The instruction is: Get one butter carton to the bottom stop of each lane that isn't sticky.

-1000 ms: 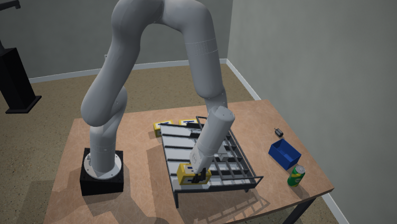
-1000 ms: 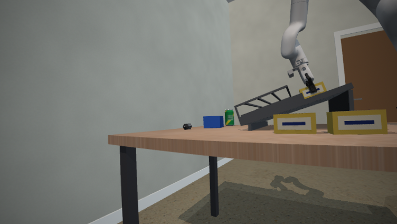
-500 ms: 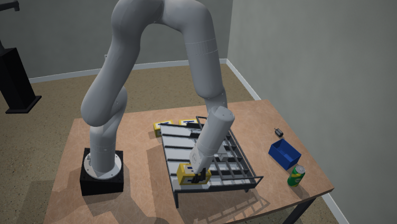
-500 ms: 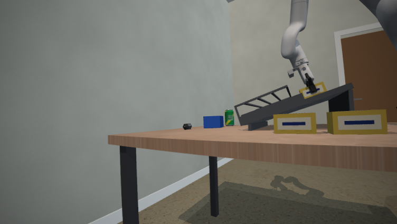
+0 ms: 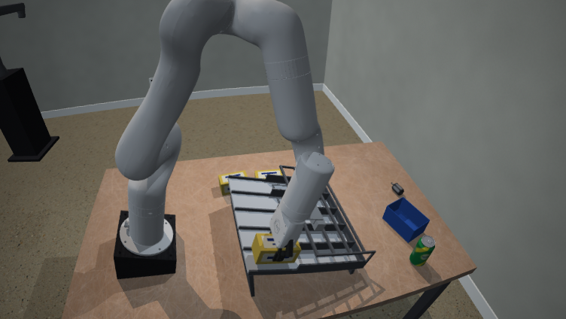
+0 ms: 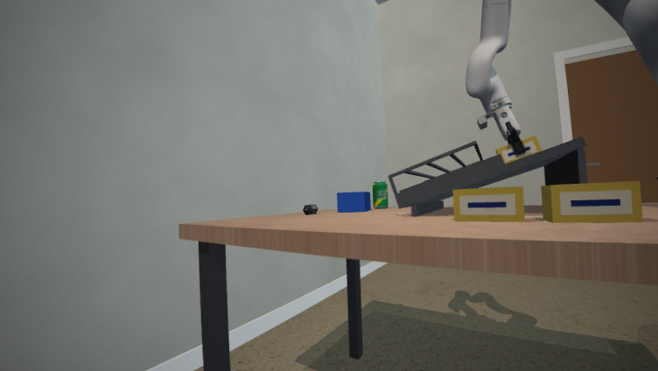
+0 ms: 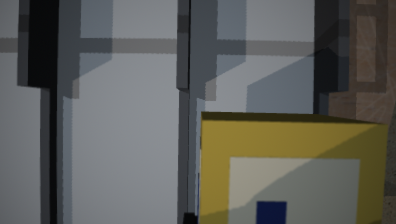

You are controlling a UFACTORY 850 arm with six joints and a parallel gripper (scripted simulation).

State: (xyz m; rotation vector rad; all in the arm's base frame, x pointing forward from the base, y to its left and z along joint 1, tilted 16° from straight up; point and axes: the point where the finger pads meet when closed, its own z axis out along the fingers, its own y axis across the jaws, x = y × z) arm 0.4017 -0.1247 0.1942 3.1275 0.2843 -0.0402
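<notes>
My gripper is now 3 cm past the dark divider, 4 cm to the right of it and 6 cm above it. Round my hand: small black object (59 cm ahead, 42 cm to the left, 18 cm below).
</notes>
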